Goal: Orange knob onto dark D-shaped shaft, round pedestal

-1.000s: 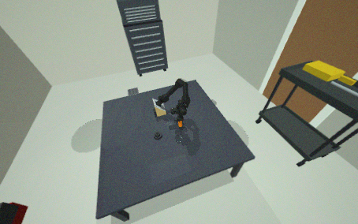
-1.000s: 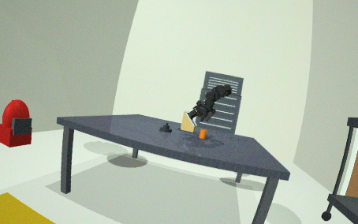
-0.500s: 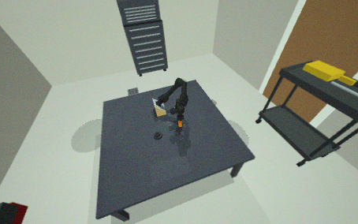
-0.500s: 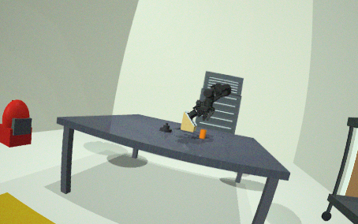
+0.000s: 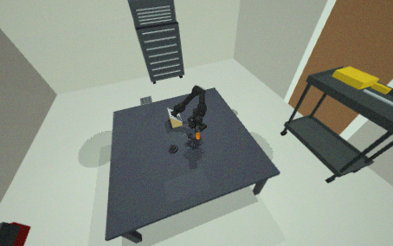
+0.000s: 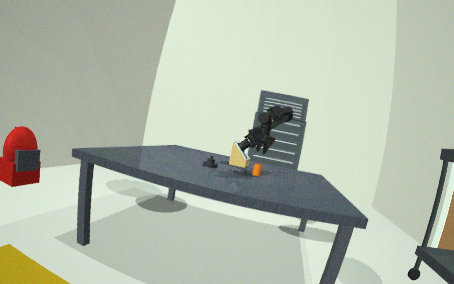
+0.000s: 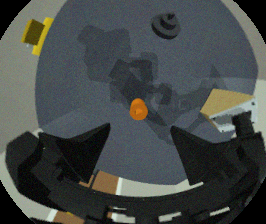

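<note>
Right now the orange knob is 100 mm below my gripper tip. Round my gripper tip: dark shaft fixture 70 mm ahead, 250 mm to the right, 90 mm below.
</note>
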